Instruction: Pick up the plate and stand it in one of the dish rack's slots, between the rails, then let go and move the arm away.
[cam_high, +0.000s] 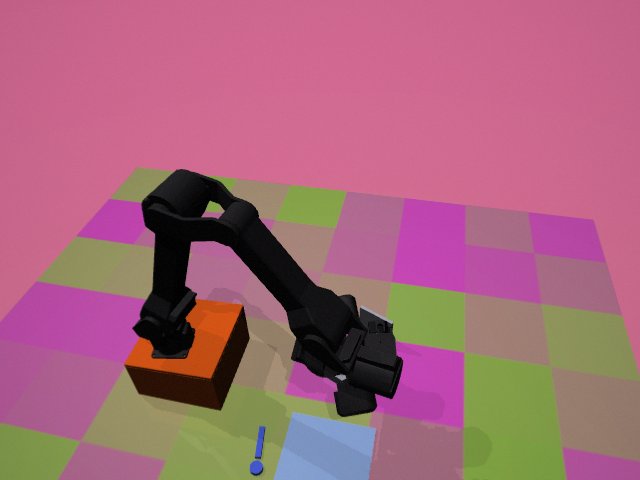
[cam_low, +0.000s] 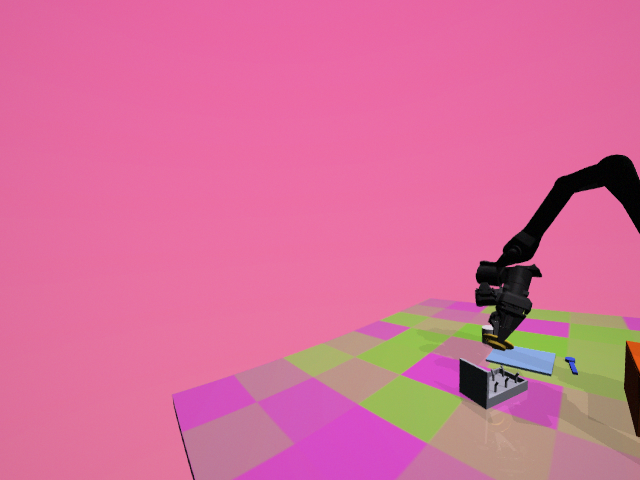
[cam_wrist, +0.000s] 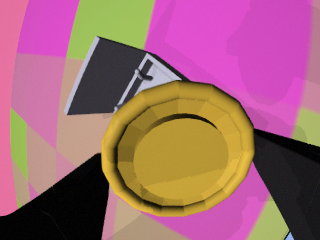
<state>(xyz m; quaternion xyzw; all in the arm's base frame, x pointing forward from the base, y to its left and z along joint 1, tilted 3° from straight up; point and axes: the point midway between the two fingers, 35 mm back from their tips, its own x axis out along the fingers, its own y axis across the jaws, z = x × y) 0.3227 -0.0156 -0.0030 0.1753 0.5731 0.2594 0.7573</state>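
Right now the grey dish rack is 70 mm below my gripper tip and 40 mm to the left of it. Round my gripper tip: light blue mat: 150 mm to the right, 90 mm below, 50 mm behind; then blue spoon: 160 mm behind, 150 mm to the right, 90 mm below; then yellow plate: 10 mm above.
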